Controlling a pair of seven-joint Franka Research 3 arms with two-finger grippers.
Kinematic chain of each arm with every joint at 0, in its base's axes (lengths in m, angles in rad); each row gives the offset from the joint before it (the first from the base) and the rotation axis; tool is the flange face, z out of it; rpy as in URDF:
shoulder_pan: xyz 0 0 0.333 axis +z
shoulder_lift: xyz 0 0 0 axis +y
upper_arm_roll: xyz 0 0 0.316 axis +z
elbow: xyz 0.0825 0 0 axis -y
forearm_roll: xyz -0.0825 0 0.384 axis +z
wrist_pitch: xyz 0 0 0 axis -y
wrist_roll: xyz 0.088 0 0 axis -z
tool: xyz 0 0 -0.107 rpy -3.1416 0 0
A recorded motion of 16 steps. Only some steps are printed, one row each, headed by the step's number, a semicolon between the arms.
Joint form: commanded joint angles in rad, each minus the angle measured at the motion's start. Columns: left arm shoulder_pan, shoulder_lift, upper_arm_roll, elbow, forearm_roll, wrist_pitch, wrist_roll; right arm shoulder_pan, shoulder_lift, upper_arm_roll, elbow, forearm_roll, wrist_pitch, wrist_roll.
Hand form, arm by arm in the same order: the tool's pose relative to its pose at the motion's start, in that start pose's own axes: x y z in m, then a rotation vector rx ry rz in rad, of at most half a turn. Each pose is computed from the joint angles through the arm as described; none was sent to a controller.
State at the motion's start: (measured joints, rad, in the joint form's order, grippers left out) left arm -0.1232 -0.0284 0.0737 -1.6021 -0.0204 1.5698 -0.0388; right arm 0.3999 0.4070 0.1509 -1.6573 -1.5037 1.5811 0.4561
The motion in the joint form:
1: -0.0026 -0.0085 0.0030 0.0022 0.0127 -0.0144 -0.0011; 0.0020 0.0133 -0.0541 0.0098 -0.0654 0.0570 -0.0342
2: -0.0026 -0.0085 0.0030 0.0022 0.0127 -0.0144 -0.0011; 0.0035 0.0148 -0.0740 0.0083 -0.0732 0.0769 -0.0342
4: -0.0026 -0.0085 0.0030 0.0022 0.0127 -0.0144 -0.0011; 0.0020 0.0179 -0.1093 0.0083 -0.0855 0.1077 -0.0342
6: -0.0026 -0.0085 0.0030 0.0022 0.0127 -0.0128 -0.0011; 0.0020 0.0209 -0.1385 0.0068 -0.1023 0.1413 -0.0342
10: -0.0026 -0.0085 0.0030 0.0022 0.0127 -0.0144 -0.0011; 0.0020 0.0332 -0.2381 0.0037 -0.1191 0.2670 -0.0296
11: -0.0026 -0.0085 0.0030 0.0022 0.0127 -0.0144 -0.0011; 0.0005 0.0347 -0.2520 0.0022 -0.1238 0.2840 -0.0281
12: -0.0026 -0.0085 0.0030 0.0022 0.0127 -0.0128 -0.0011; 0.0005 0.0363 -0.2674 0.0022 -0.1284 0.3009 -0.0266
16: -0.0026 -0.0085 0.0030 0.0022 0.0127 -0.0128 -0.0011; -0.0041 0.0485 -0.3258 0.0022 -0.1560 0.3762 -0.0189
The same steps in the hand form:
1: -0.0039 -0.0018 -0.0044 0.0121 -0.0033 -0.0014; 0.0062 0.0032 0.0246 -0.0524 0.0300 -0.0382
2: -0.0039 -0.0018 -0.0044 0.0121 -0.0033 -0.0014; 0.0063 0.0027 0.0331 -0.0578 0.0340 -0.0419
4: -0.0039 -0.0018 -0.0044 0.0121 -0.0033 -0.0014; 0.0054 0.0034 0.0512 -0.0677 0.0322 -0.0460
6: -0.0038 -0.0018 -0.0045 0.0120 -0.0017 -0.0014; 0.0052 0.0031 0.0647 -0.0781 0.0420 -0.0533
10: -0.0039 -0.0018 -0.0044 0.0121 -0.0033 -0.0014; 0.0015 -0.0016 0.1096 -0.0709 0.0679 -0.0711
11: -0.0039 -0.0018 -0.0044 0.0121 -0.0033 -0.0014; 0.0001 -0.0022 0.1168 -0.0717 0.0704 -0.0742
12: -0.0038 -0.0018 -0.0045 0.0120 -0.0017 -0.0014; -0.0011 -0.0021 0.1238 -0.0733 0.0729 -0.0762
16: -0.0038 -0.0018 -0.0045 0.0120 -0.0017 -0.0014; -0.0060 -0.0052 0.1525 -0.0808 0.0917 -0.0924

